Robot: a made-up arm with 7 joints. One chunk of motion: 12 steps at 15 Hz.
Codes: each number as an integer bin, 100 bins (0 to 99) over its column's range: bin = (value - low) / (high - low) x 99, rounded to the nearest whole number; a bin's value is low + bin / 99 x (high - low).
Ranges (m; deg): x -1.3..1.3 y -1.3..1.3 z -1.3..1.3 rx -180..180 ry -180..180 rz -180..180
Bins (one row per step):
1: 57 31 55 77 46 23
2: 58 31 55 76 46 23
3: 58 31 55 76 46 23
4: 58 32 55 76 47 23
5: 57 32 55 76 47 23
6: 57 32 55 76 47 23
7: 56 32 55 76 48 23
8: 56 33 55 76 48 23
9: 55 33 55 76 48 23
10: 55 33 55 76 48 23
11: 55 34 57 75 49 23
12: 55 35 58 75 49 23
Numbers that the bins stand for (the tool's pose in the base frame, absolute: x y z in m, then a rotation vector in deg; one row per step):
1: 0.1970 -0.4859 0.1444 100.00 -12.73 -96.36
2: 0.2232 -0.4859 0.1444 96.36 -12.73 -96.36
3: 0.2232 -0.4859 0.1444 96.36 -12.73 -96.36
4: 0.2232 -0.4596 0.1444 96.36 -9.09 -96.36
5: 0.1970 -0.4596 0.1444 96.36 -9.09 -96.36
6: 0.1970 -0.4596 0.1444 96.36 -9.09 -96.36
7: 0.1707 -0.4596 0.1444 96.36 -5.45 -96.36
8: 0.1707 -0.4333 0.1444 96.36 -5.45 -96.36
9: 0.1444 -0.4333 0.1444 96.36 -5.45 -96.36
10: 0.1444 -0.4333 0.1444 96.36 -5.45 -96.36
11: 0.1444 -0.4071 0.1970 92.73 -1.82 -96.36
12: 0.1444 -0.3808 0.2232 92.73 -1.82 -96.36

